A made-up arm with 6 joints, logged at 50 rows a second.
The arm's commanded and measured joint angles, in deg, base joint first. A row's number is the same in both.
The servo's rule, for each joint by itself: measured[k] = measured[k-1] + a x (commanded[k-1-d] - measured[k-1]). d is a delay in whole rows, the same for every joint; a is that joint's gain. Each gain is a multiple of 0.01, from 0.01 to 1. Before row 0 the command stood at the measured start. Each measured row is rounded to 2 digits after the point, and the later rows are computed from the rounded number. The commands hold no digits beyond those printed.
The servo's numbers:
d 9
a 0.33 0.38 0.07 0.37 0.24 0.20
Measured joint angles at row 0:
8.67 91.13 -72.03 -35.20 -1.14 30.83
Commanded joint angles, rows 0 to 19:
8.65 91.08 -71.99 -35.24 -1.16 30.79
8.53 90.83 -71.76 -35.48 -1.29 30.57
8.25 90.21 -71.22 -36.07 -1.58 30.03
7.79 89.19 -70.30 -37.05 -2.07 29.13
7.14 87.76 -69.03 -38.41 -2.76 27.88
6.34 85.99 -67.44 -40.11 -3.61 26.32
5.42 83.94 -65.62 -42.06 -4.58 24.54
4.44 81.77 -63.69 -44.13 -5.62 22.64
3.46 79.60 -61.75 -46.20 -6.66 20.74
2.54 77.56 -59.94 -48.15 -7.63 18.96
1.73 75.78 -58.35 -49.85 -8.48 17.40
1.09 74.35 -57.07 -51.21 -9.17 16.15
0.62 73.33 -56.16 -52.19 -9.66 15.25
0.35 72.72 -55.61 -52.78 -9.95 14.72
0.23 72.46 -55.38 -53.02 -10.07 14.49
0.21 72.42 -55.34 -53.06 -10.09 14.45
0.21 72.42 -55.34 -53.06 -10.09 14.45
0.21 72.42 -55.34 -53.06 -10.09 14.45
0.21 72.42 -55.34 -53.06 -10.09 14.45
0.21 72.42 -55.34 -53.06 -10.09 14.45
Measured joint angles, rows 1 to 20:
8.67 91.13 -72.03 -35.20 -1.14 30.83
8.67 91.13 -72.03 -35.20 -1.14 30.83
8.67 91.13 -72.03 -35.20 -1.14 30.83
8.67 91.13 -72.03 -35.20 -1.14 30.83
8.67 91.13 -72.03 -35.20 -1.14 30.83
8.67 91.13 -72.03 -35.20 -1.14 30.83
8.67 91.13 -72.03 -35.20 -1.14 30.83
8.67 91.13 -72.03 -35.20 -1.14 30.83
8.67 91.13 -72.03 -35.20 -1.14 30.83
8.66 91.11 -72.03 -35.21 -1.14 30.82
8.62 91.00 -72.01 -35.31 -1.18 30.77
8.50 90.70 -71.95 -35.59 -1.28 30.62
8.27 90.13 -71.83 -36.13 -1.47 30.32
7.90 89.23 -71.63 -36.97 -1.78 29.83
7.39 88.00 -71.34 -38.13 -2.22 29.13
6.74 86.46 -70.94 -39.58 -2.79 28.21
5.98 84.68 -70.43 -41.26 -3.47 27.10
5.15 82.75 -69.82 -43.09 -4.24 25.83
4.29 80.78 -69.13 -44.96 -5.05 24.46
3.45 78.88 -68.38 -46.77 -5.87 23.05

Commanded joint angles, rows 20 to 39:
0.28 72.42 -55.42 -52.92 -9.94 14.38
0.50 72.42 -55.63 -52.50 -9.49 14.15
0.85 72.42 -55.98 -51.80 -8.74 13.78
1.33 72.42 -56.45 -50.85 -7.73 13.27
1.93 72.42 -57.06 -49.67 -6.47 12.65
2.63 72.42 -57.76 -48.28 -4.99 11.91
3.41 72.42 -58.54 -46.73 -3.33 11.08
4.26 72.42 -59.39 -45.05 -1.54 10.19
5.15 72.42 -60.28 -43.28 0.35 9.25
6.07 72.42 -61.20 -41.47 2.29 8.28
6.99 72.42 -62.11 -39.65 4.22 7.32
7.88 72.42 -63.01 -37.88 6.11 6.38
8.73 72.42 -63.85 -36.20 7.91 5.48
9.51 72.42 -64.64 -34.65 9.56 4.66
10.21 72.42 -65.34 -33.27 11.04 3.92
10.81 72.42 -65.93 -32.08 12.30 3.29
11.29 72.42 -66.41 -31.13 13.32 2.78
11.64 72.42 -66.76 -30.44 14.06 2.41
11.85 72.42 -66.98 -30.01 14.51 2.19
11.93 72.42 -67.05 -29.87 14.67 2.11
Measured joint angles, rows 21 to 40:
2.67 77.16 -67.59 -48.41 -6.66 21.67
1.99 75.70 -66.79 -49.81 -7.38 20.39
1.45 74.57 -66.01 -50.91 -8.00 19.26
1.05 73.77 -65.27 -51.69 -8.50 18.31
0.77 73.26 -64.57 -52.20 -8.88 17.54
0.59 72.94 -63.92 -52.52 -9.17 16.92
0.46 72.74 -63.32 -52.72 -9.39 16.43
0.38 72.62 -62.76 -52.85 -9.56 16.03
0.32 72.54 -62.24 -52.93 -9.69 15.71
0.31 72.49 -61.76 -52.93 -9.75 15.44
0.37 72.46 -61.33 -52.77 -9.69 15.18
0.53 72.44 -60.96 -52.41 -9.46 14.90
0.79 72.43 -60.64 -51.83 -9.04 14.57
1.17 72.43 -60.39 -51.03 -8.42 14.19
1.65 72.43 -60.21 -50.01 -7.60 13.73
2.23 72.43 -60.09 -48.80 -6.58 13.20
2.90 72.43 -60.04 -47.41 -5.37 12.60
3.64 72.43 -60.06 -45.88 -4.00 11.93
4.44 72.43 -60.14 -44.25 -2.49 11.20
5.28 72.43 -60.28 -42.55 -0.88 10.42

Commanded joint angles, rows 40 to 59:
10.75 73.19 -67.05 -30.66 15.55 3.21
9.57 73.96 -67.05 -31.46 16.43 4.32
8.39 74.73 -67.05 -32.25 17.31 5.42
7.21 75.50 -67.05 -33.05 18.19 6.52
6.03 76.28 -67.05 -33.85 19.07 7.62
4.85 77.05 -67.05 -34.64 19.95 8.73
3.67 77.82 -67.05 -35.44 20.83 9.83
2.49 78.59 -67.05 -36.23 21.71 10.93
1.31 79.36 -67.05 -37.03 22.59 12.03
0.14 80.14 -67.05 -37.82 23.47 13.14
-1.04 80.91 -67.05 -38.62 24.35 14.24
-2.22 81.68 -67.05 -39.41 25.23 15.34
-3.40 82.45 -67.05 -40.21 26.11 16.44
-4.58 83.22 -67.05 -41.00 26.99 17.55
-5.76 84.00 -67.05 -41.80 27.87 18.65
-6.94 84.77 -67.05 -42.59 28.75 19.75
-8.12 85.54 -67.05 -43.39 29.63 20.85
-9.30 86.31 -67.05 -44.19 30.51 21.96
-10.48 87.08 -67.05 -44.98 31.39 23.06
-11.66 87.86 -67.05 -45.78 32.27 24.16
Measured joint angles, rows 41 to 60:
6.14 72.43 -60.47 -40.82 0.80 9.61
6.99 72.43 -60.71 -39.11 2.51 8.78
7.82 72.43 -60.99 -37.46 4.20 7.96
8.61 72.43 -61.29 -35.91 5.84 7.15
9.34 72.43 -61.61 -34.49 7.39 6.38
9.98 72.43 -61.95 -33.25 8.81 5.66
10.53 72.43 -62.29 -32.21 10.07 5.01
10.97 72.43 -62.62 -31.40 11.14 4.45
11.29 72.43 -62.93 -30.83 11.99 3.98
11.11 72.72 -63.22 -30.77 12.84 3.83
10.60 73.19 -63.49 -31.03 13.70 3.93
9.87 73.78 -63.74 -31.48 14.57 4.23
8.99 74.43 -63.97 -32.06 15.44 4.69
8.01 75.13 -64.19 -32.72 16.31 5.28
6.97 75.86 -64.39 -33.43 17.18 5.97
5.88 76.60 -64.58 -34.17 18.06 6.74
4.76 77.36 -64.75 -34.93 18.94 7.58
3.62 78.12 -64.91 -35.71 19.82 8.47
2.47 78.89 -65.06 -36.49 20.70 9.40
1.31 79.66 -65.20 -37.28 21.58 10.37

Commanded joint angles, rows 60 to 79:
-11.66 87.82 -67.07 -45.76 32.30 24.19
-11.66 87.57 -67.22 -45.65 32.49 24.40
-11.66 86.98 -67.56 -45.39 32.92 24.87
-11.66 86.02 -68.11 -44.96 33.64 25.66
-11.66 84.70 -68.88 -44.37 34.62 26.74
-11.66 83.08 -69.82 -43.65 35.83 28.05
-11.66 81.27 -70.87 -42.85 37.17 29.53
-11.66 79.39 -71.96 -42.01 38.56 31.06
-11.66 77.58 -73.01 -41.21 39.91 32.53
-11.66 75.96 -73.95 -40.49 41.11 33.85
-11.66 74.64 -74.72 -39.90 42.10 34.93
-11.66 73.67 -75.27 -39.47 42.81 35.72
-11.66 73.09 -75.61 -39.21 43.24 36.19
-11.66 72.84 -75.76 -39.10 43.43 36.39
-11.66 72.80 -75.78 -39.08 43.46 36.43
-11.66 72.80 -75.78 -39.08 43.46 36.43
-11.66 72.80 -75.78 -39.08 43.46 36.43
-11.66 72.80 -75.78 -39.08 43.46 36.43
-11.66 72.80 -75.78 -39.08 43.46 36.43
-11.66 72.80 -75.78 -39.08 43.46 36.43
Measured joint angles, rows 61 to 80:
0.15 80.43 -65.33 -38.07 22.46 11.36
-1.02 81.20 -65.45 -38.86 23.34 12.38
-2.19 81.97 -65.56 -39.65 24.22 13.41
-3.37 82.74 -65.66 -40.45 25.10 14.46
-4.55 83.51 -65.76 -41.24 25.98 15.52
-5.73 84.28 -65.85 -42.04 26.86 16.59
-6.91 85.05 -65.93 -42.84 27.74 17.66
-8.09 85.82 -66.01 -43.63 28.62 18.74
-9.27 86.60 -66.08 -44.43 29.50 19.82
-10.06 87.06 -66.15 -44.92 30.17 20.69
-10.59 87.25 -66.22 -45.19 30.73 21.43
-10.94 87.15 -66.31 -45.26 31.26 22.12
-11.18 86.72 -66.44 -45.15 31.83 22.83
-11.34 85.95 -66.61 -44.86 32.50 23.61
-11.45 84.86 -66.83 -44.41 33.30 24.50
-11.52 83.50 -67.11 -43.83 34.23 25.51
-11.57 81.94 -67.45 -43.16 35.27 26.62
-11.60 80.28 -67.84 -42.44 36.38 27.80
-11.62 78.64 -68.27 -41.72 37.52 29.01
-11.63 77.12 -68.72 -41.05 38.62 30.19

